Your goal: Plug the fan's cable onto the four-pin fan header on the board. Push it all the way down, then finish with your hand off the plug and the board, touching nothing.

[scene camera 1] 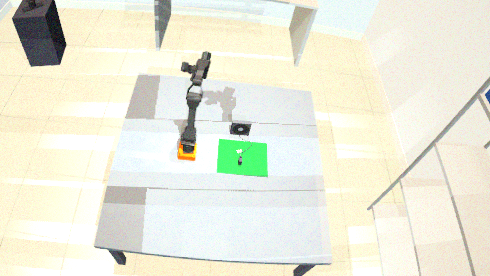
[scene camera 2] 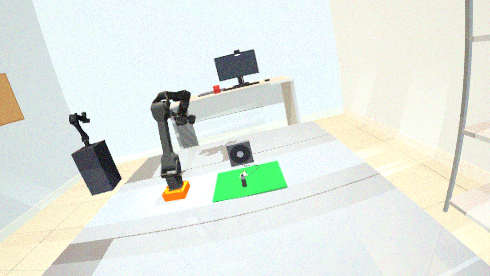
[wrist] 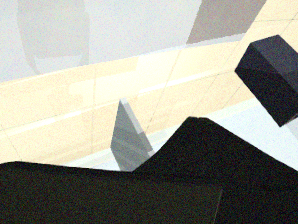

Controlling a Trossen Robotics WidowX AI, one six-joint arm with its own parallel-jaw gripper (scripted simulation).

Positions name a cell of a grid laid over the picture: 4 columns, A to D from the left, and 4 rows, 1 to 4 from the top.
Scene:
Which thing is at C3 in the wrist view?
My gripper.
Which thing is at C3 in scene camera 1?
A green board.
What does my gripper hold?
Nothing.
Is my gripper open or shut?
Shut.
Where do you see a green board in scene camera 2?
C3

